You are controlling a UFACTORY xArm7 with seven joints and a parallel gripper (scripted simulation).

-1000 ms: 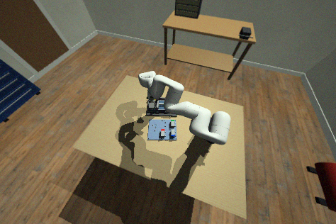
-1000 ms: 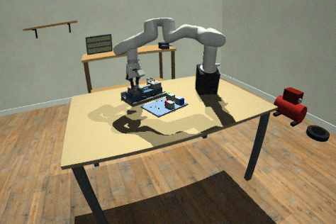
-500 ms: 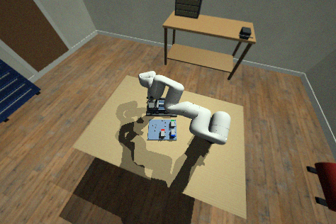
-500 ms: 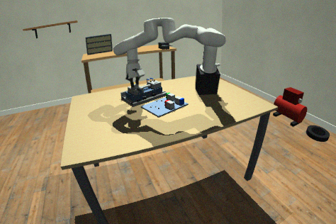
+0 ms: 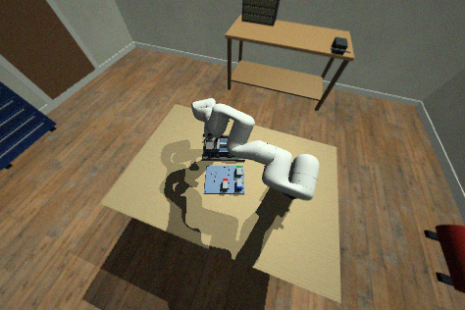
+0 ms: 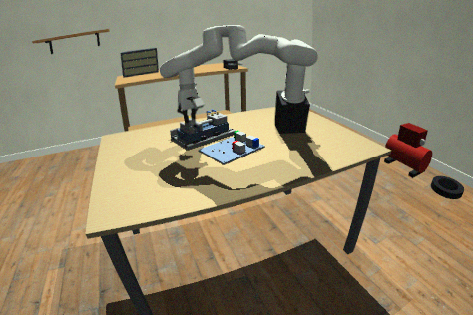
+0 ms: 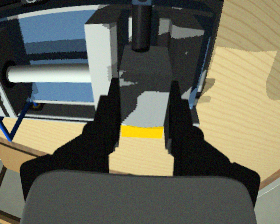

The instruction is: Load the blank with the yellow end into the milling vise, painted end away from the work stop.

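Right now the yellow-ended blank is 20 mm below my hand. From my hand the other things lie so: fixed jaw 50 mm below, 20 mm ahead, 10 mm to the left; dark work stop rod 40 mm to the left, 30 mm below, 20 mm behind; blue infeed plate 190 mm to the left, 160 mm behind, 120 mm below.
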